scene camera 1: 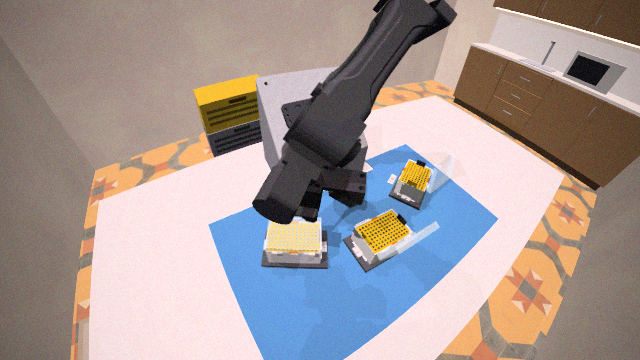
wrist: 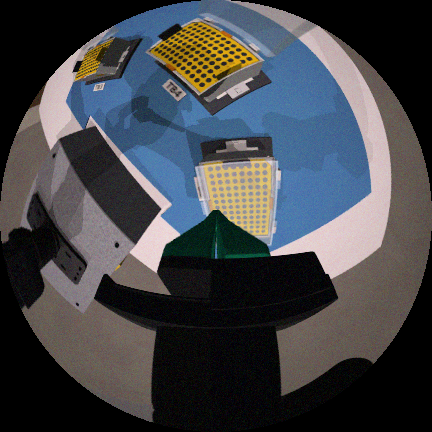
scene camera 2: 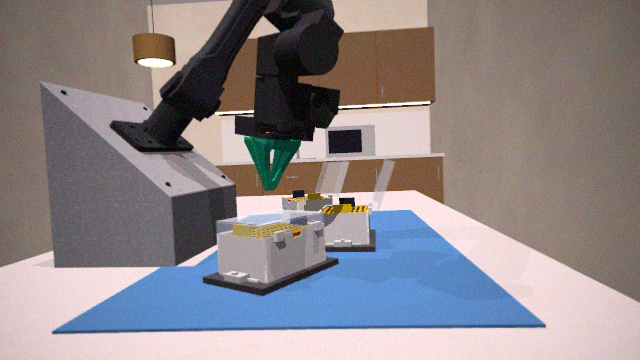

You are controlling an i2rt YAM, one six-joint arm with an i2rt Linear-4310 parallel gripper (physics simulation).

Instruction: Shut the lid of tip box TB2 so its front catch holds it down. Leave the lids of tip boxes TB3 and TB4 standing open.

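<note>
A tip box (scene camera 1: 269, 259). My gripper (scene camera 2: 269, 190). Another tip box (scene camera 2: 344, 232). A further tip box (scene camera 2: 317, 204). Gripper again (wrist: 215, 215).
</note>
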